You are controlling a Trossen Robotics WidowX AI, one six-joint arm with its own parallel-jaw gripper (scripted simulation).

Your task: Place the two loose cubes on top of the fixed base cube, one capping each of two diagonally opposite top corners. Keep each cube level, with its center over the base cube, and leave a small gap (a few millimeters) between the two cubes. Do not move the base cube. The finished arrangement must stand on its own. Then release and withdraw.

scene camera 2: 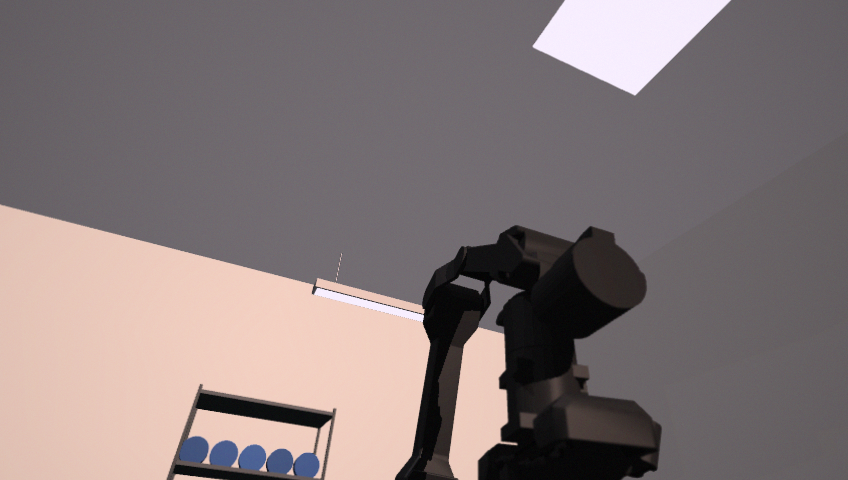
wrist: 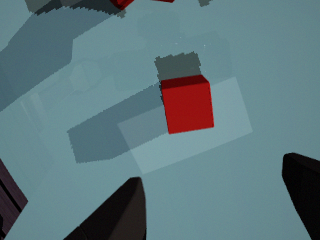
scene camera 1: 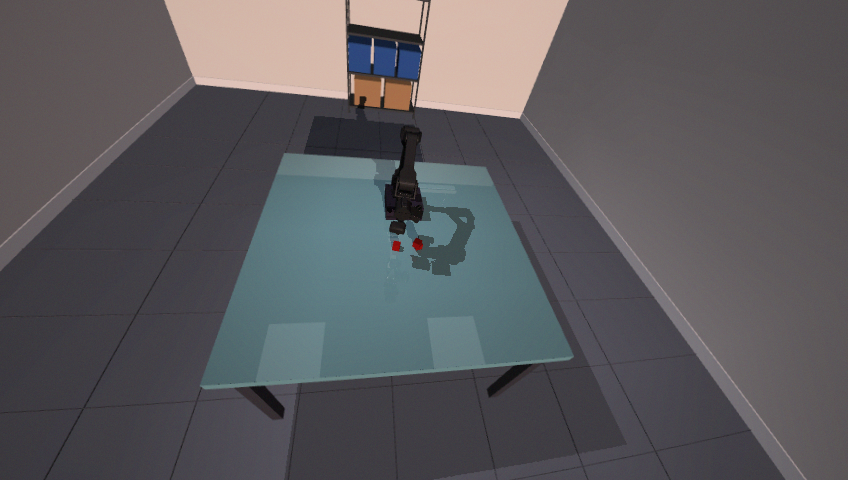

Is the gripper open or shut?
Open.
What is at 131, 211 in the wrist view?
The gripper.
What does the gripper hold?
Nothing.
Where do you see a red cube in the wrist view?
187, 100
